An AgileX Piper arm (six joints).
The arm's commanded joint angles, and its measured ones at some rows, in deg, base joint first. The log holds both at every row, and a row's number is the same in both.
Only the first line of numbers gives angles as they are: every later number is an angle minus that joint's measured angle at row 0.
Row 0, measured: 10.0 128.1 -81.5 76.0 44.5 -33.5
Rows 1 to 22, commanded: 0.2 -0.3 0.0 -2.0 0.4 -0.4; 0.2 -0.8 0.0 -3.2 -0.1 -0.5; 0.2 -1.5 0.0 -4.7 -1.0 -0.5; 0.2 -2.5 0.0 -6.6 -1.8 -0.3; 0.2 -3.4 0.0 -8.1 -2.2 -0.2; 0.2 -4.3 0.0 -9.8 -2.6 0.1; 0.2 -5.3 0.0 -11.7 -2.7 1.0; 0.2 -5.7 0.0 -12.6 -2.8 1.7; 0.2 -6.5 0.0 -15.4 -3.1 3.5; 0.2 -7.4 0.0 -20.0 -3.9 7.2; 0.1 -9.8 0.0 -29.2 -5.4 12.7; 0.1 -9.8 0.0 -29.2 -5.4 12.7; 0.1 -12.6 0.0 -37.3 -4.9 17.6; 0.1 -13.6 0.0 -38.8 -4.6 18.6; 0.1 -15.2 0.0 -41.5 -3.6 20.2; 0.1 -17.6 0.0 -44.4 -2.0 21.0; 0.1 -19.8 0.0 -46.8 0.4 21.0; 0.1 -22.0 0.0 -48.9 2.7 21.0; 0.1 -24.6 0.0 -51.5 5.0 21.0; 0.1 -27.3 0.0 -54.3 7.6 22.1; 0.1 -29.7 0.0 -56.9 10.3 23.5; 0.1 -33.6 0.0 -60.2 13.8 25.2
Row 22, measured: 0.0 -29.9 0.0 -56.8 9.6 23.3
